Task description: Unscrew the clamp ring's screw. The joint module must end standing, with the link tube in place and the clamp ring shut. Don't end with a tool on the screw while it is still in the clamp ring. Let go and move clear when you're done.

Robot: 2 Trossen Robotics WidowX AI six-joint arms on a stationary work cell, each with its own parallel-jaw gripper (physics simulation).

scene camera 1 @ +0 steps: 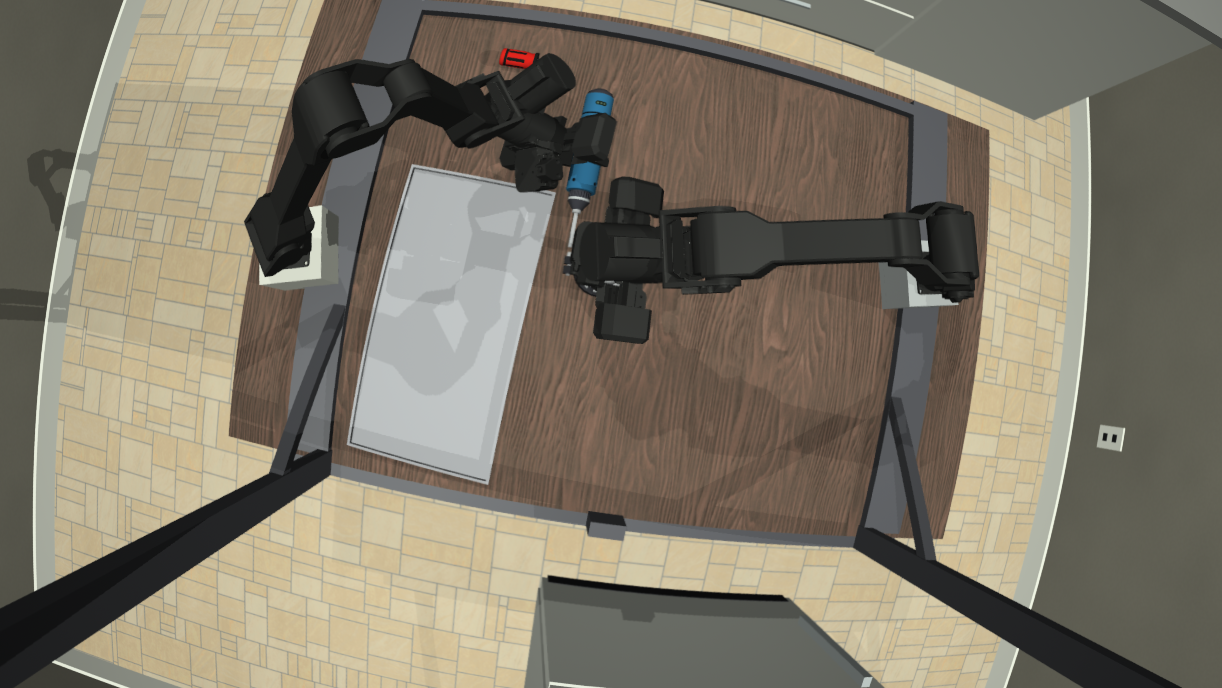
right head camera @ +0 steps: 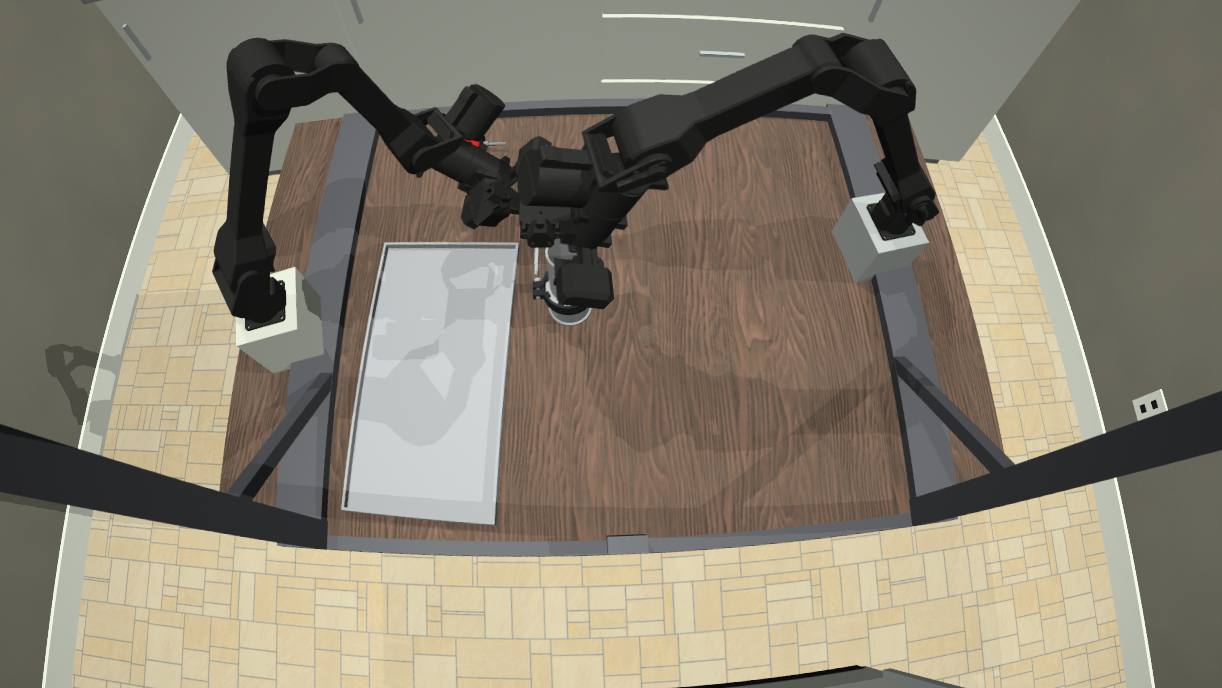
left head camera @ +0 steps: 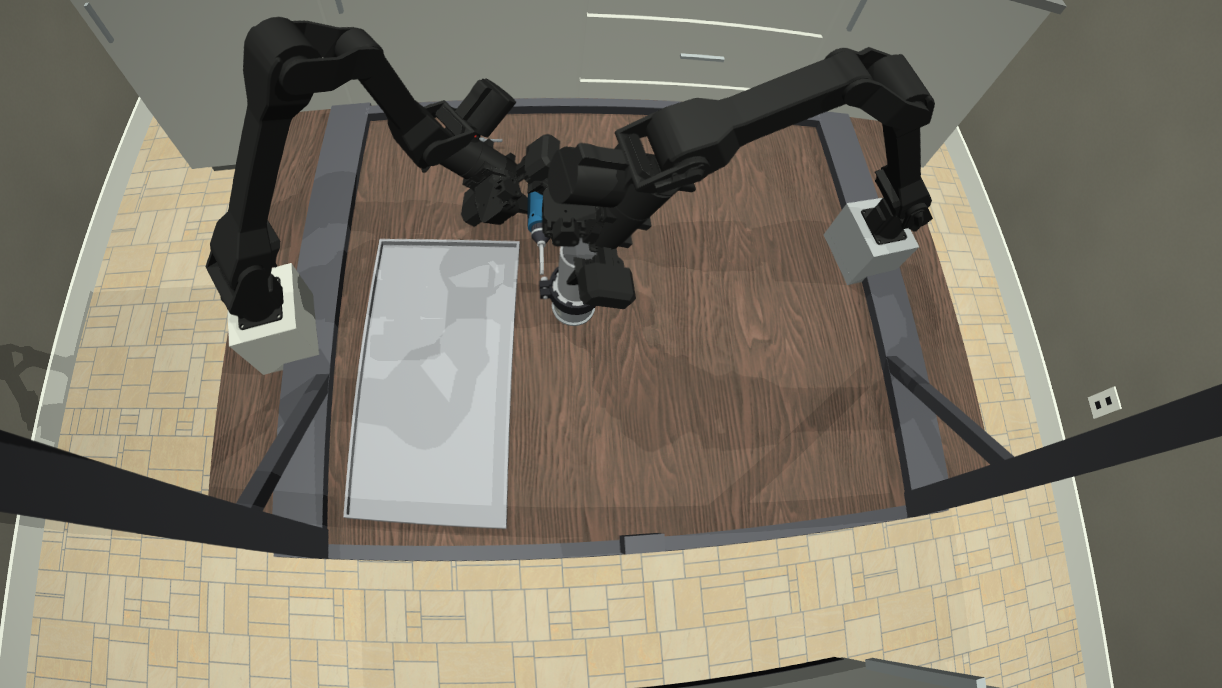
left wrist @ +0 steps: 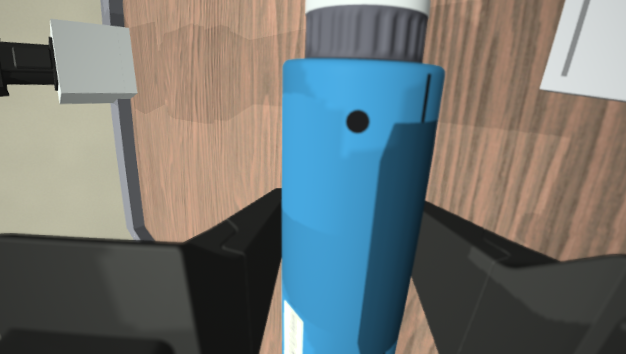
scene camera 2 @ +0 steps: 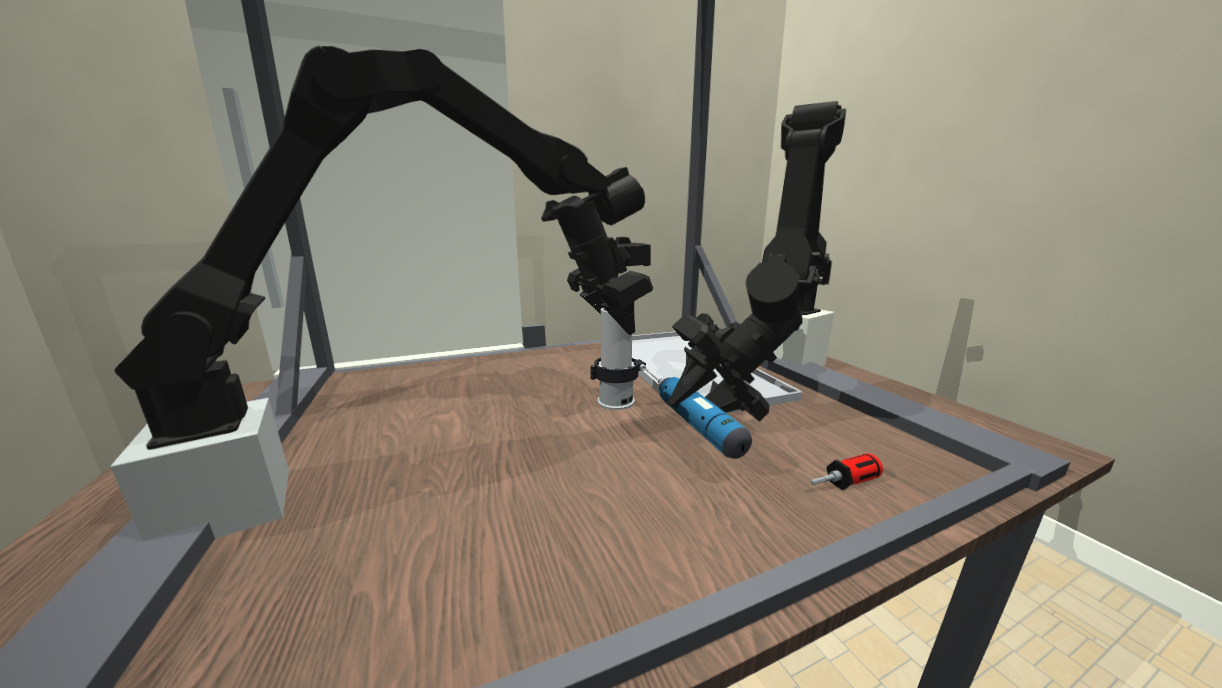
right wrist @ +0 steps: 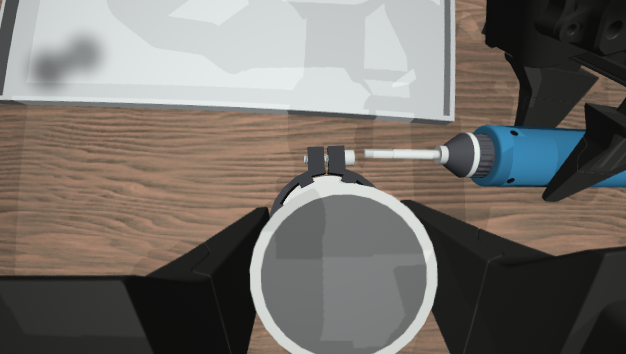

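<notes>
The joint module [scene camera 2: 614, 394] stands upright on the table, with the link tube [scene camera 2: 615, 341] [right wrist: 256, 275] upright in it. The black clamp ring [scene camera 2: 611, 374] [right wrist: 336, 161] goes around the joint; its screw [right wrist: 350, 158] sits through both lugs, which have a narrow gap between them. My right gripper [right wrist: 334, 214] is shut on the link tube near its top. My left gripper [left wrist: 342, 202] [right wrist: 530, 178] is shut on the blue power screwdriver [left wrist: 345, 170] [scene camera 2: 709, 423] [scene camera 1: 584, 176]. In the right wrist view its bit [right wrist: 400, 154] points at the screw head, roughly in line, with a small gap.
A grey-white tray [left head camera: 427, 478] [scene camera 1: 410, 410] lies beside the joint module. A red screwdriver [scene camera 2: 865, 468] [scene camera 1: 516, 58] lies on the table behind the left arm. Grey frame bars [scene camera 2: 769, 598] edge the table. Both forearms are close together above the joint.
</notes>
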